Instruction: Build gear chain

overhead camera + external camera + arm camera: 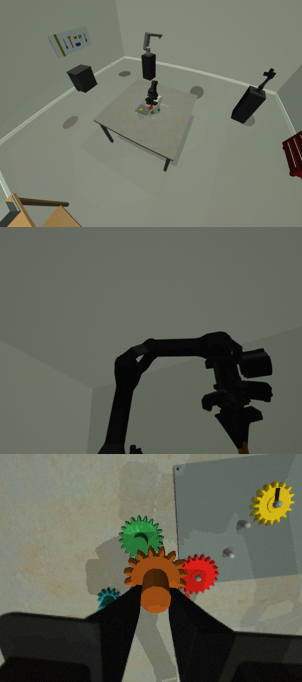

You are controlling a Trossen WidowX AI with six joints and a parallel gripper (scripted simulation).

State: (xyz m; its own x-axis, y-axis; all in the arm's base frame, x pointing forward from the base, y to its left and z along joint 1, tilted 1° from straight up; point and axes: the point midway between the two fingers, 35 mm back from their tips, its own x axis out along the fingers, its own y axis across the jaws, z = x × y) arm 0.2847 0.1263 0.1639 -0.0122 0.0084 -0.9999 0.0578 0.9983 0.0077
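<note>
The red gear lies 12 cm below my gripper tip, 7 cm to the right of it and 4 cm behind it. From my gripper tip the other things lie so: orange gear (1 cm below); red arrow (13 cm below, 7 cm behind, 4 cm to the right); green gear (12 cm below, 2 cm to the left, 1 cm ahead).
</note>
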